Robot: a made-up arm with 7 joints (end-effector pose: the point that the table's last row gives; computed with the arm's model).
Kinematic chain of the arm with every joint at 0, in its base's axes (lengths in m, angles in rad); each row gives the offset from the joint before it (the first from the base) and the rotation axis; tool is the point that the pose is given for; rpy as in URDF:
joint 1: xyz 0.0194 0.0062 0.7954 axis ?
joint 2: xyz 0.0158 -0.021 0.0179 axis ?
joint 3: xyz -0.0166 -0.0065 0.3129 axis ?
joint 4: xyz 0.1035 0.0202 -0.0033 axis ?
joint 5: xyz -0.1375 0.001 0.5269 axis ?
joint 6: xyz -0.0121 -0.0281 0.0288 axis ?
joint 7: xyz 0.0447 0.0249 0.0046 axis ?
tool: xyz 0.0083 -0.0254 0.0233 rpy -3.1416 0 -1.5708
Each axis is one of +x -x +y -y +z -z.
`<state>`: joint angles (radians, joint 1 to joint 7).
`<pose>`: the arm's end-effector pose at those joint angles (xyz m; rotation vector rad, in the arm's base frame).
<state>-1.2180 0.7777 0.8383 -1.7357 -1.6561 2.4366 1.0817</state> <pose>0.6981 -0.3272 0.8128 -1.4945 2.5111 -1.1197</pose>
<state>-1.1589 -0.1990 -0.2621 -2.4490 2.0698 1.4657 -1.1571</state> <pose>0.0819 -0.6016 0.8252 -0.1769 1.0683 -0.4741</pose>
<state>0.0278 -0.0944 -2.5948 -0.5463 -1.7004 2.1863 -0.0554</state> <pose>-0.2435 -0.2480 1.6803 -0.7147 -0.7827 0.0660</pose>
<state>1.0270 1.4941 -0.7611 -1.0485 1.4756 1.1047 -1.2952</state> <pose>0.7852 0.4643 0.4544 -2.4503 0.1521 1.6101</pose>
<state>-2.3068 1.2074 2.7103 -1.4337 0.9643 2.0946 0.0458</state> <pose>0.0315 -0.4159 1.5658 -0.8538 0.3561 0.3757</pose>
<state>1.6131 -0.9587 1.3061 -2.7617 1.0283 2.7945 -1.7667</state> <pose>-0.4176 0.2020 0.8642 -1.0508 -2.2632 -0.6440</pose>
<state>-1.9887 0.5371 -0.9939 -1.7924 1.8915 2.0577 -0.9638</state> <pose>-0.7582 -0.1413 0.8796 1.4825 1.8278 -1.5494</pose>
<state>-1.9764 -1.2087 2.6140 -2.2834 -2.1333 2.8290 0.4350</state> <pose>0.2959 0.1483 0.2916 2.0395 1.2449 0.2219</pose>
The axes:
joint 1: +z
joint 2: +y
joint 3: +z
joint 4: -y
joint 5: +z
joint 6: -y
joint 7: -z

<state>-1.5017 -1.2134 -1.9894 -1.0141 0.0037 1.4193 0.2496</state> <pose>-0.5405 0.7624 0.8600 2.0367 0.7744 -0.8604</pose>
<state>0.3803 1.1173 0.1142 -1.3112 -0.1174 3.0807 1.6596</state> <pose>0.7471 0.3545 0.5874 -0.5238 2.4482 0.2870</pose>
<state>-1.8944 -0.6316 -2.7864 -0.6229 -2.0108 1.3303 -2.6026</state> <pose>0.0868 0.8098 1.3037 0.9039 1.1503 0.4204</pose>
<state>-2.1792 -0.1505 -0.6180 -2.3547 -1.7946 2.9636 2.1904</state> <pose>-0.5138 -0.2140 0.9074 -1.8901 -1.5836 1.1063</pose>
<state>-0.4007 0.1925 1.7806 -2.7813 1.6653 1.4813 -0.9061</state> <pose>0.0625 0.4269 0.6014 1.7800 -0.4680 -2.5145</pose>
